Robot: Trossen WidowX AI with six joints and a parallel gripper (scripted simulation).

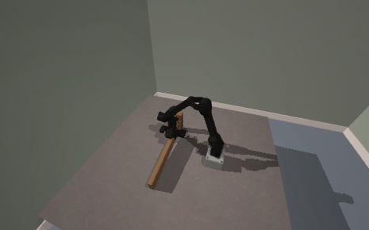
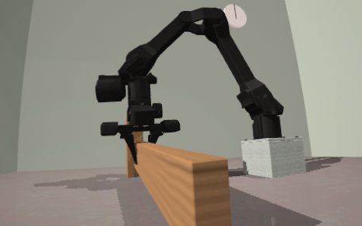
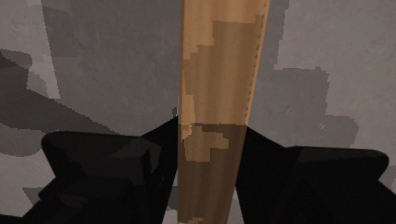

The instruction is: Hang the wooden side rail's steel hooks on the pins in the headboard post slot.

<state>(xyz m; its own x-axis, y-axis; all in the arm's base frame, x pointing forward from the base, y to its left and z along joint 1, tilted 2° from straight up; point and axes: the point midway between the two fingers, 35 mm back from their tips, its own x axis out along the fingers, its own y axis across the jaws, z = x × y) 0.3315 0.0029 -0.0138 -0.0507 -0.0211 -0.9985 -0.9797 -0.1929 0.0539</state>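
My gripper tip is now 4 cm short of the headboard post, 15 cm to the left of it and 4 cm below it.
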